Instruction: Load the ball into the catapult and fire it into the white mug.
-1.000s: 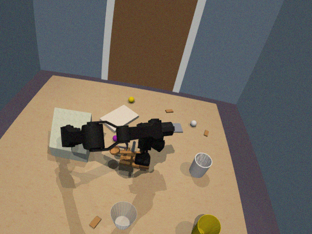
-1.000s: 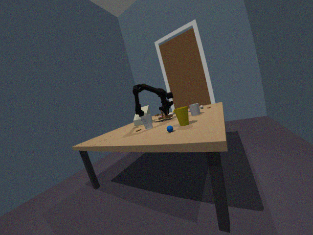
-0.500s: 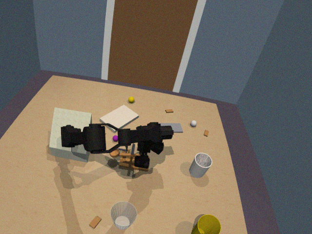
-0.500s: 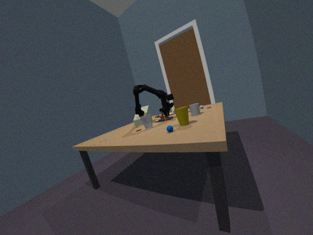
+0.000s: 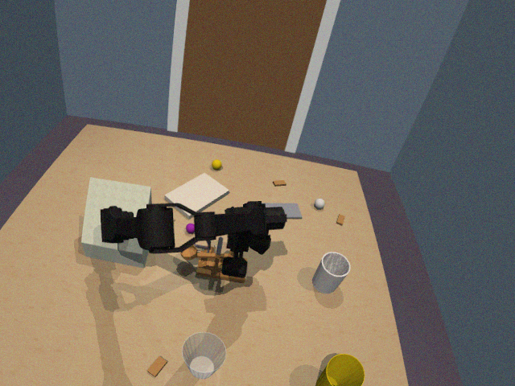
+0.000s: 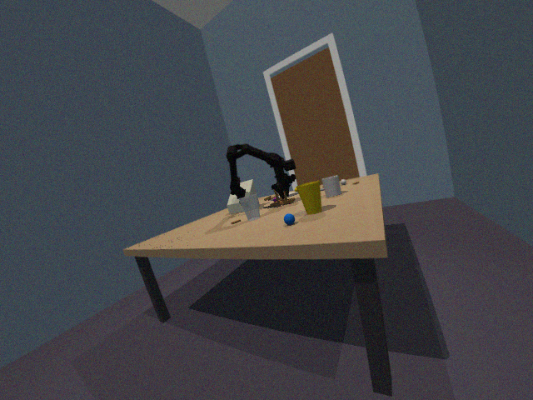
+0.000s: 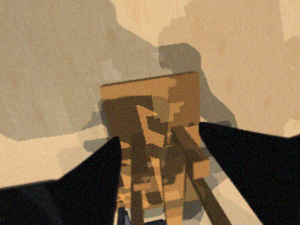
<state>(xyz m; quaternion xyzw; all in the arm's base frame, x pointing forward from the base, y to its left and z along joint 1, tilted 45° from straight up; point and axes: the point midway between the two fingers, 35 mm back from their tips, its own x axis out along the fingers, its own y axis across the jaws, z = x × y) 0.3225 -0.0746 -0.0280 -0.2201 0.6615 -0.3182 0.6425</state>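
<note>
The purple ball lies 130 mm behind my gripper tip, 140 mm to the left of it and 20 mm below it. From my gripper tip the other things lie so: wooden catapult (60 mm behind, 30 mm to the left, 20 mm above); white mug (290 mm ahead, 30 mm to the right, 10 mm below); see-through cup (80 mm behind, 310 mm to the right).
</note>
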